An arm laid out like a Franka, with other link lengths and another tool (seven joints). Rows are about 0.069 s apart.
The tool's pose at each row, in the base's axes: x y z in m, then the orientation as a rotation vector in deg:
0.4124, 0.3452, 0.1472, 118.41, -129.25, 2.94
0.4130, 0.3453, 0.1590, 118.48, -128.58, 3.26
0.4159, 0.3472, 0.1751, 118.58, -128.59, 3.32
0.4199, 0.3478, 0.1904, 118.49, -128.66, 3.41
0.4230, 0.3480, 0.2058, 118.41, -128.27, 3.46
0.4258, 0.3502, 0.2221, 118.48, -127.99, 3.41
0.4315, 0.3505, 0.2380, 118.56, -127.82, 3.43
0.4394, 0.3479, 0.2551, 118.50, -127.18, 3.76
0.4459, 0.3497, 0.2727, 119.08, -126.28, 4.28
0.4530, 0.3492, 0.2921, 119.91, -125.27, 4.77
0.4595, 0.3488, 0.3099, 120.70, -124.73, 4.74
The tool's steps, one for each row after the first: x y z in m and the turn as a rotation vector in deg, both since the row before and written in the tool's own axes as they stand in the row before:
0.0008, -0.0002, -0.0118, -0.13, 0.47, -0.33
-0.0007, -0.0022, -0.0163, 0.08, -0.03, -0.04
0.0005, -0.0034, -0.0154, 0.03, 0.04, 0.08
0.0010, -0.0026, -0.0155, -0.20, 0.28, -0.14
-0.0008, -0.0020, -0.0165, -0.12, 0.10, -0.16
0.0008, -0.0051, -0.0161, -0.03, 0.06, -0.11
0.0037, -0.0074, -0.0171, -0.17, 0.53, -0.26
-0.0003, -0.0056, -0.0180, 0.12, 0.43, -0.67
0.0023, -0.0063, -0.0195, 0.18, 0.35, -0.84
0.0023, -0.0058, -0.0179, 0.13, -0.12, -0.62

